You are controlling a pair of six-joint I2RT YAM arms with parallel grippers.
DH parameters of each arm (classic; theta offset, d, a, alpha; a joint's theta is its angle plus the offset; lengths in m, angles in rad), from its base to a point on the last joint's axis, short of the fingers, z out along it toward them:
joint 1: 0 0.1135 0.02 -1.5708
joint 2: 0 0 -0.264 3.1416
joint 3: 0.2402 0 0.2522 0
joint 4: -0.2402 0 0.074 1.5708
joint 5: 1.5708 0 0 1.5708
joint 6: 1.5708 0.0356 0 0
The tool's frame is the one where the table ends.
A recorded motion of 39 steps. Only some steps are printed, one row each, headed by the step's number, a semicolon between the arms.
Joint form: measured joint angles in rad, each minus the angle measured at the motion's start. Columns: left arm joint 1, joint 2, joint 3, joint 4, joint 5, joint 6; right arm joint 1, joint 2, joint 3, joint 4, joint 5, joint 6.
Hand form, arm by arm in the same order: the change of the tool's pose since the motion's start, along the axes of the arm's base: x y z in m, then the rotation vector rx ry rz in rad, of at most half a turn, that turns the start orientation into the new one. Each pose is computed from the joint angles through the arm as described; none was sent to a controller.
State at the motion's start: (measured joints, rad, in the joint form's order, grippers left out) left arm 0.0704 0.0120 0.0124 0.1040 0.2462 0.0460; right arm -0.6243 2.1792 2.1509 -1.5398 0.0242 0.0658
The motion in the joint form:
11: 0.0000 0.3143 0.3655 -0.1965 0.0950 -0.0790; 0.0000 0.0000 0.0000 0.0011 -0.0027 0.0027
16: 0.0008 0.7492 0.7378 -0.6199 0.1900 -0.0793; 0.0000 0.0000 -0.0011 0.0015 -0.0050 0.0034
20: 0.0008 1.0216 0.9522 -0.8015 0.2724 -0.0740; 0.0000 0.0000 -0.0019 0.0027 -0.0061 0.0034
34: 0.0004 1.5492 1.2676 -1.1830 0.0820 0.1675; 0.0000 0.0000 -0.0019 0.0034 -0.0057 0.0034
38: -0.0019 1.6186 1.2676 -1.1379 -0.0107 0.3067; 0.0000 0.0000 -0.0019 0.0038 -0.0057 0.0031
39: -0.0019 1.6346 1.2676 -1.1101 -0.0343 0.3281; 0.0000 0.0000 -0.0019 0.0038 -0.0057 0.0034
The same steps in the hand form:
11: 0.0102 -0.0025 0.0782 -0.0843 0.1625 -0.0974; 0.0002 0.0000 0.0000 0.0015 -0.0025 -0.0027
16: 0.0577 -0.0022 0.1114 -0.1611 0.6459 -0.1723; 0.0002 0.0001 -0.0003 0.0038 -0.0033 -0.0034
20: 0.1005 -0.0017 0.1224 -0.2216 0.8792 -0.2424; 0.0003 0.0001 -0.0005 0.0044 -0.0043 -0.0034
34: 0.1828 0.0102 0.0738 -0.0107 1.4157 -0.1745; 0.0003 0.0000 -0.0005 0.0037 -0.0046 -0.0034
38: 0.1972 0.0137 0.0544 0.1687 1.4191 -0.1858; 0.0004 0.0000 -0.0005 0.0035 -0.0049 -0.0031
39: 0.2021 0.0149 0.0502 0.2043 1.4066 -0.1774; 0.0004 0.0000 -0.0005 0.0035 -0.0049 -0.0034

